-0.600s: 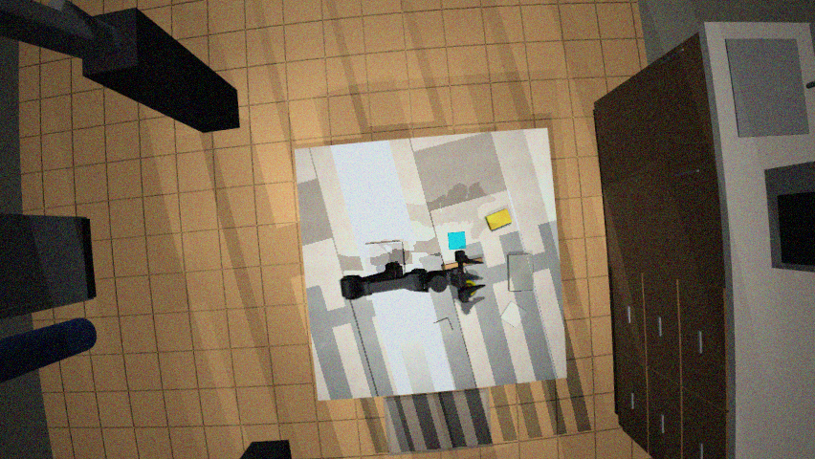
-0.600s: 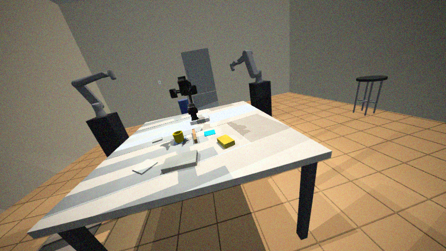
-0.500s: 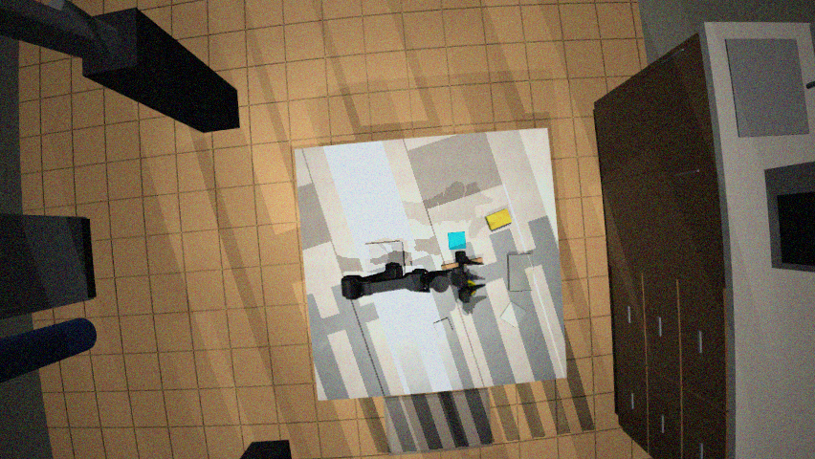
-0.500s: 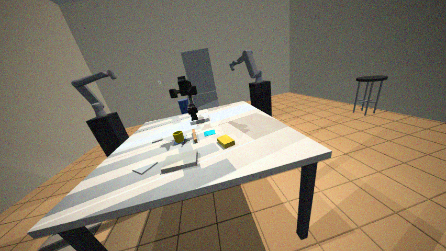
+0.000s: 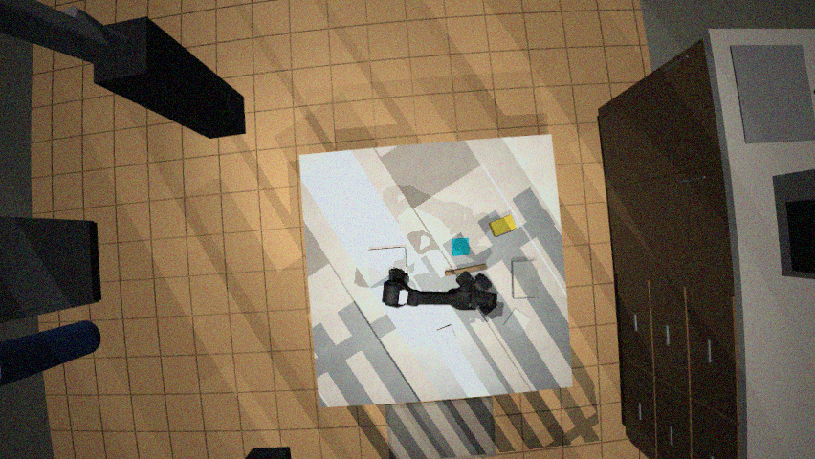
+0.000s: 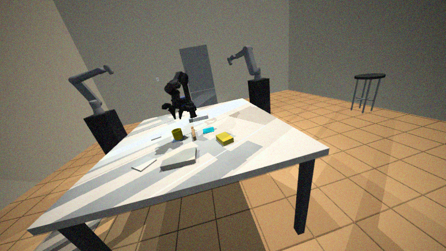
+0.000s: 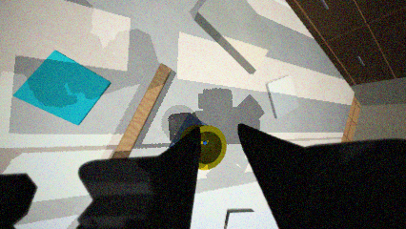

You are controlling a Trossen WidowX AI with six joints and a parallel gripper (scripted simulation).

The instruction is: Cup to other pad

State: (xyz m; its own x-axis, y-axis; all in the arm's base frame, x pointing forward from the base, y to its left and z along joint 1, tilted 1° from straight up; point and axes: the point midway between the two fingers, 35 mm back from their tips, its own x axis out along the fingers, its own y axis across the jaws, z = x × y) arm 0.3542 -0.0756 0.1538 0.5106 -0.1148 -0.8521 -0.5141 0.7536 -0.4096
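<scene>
Right now the yellow cup is 30 mm behind my gripper tip, 40 mm to the right of it and 120 mm below it. The rest, counted from my gripper tip: flat pale box 260 mm ahead, 140 mm below; then cyan pad 40 mm behind, 190 mm to the left, 160 mm below; then wooden block 30 mm behind, 70 mm to the left, 150 mm below.
</scene>
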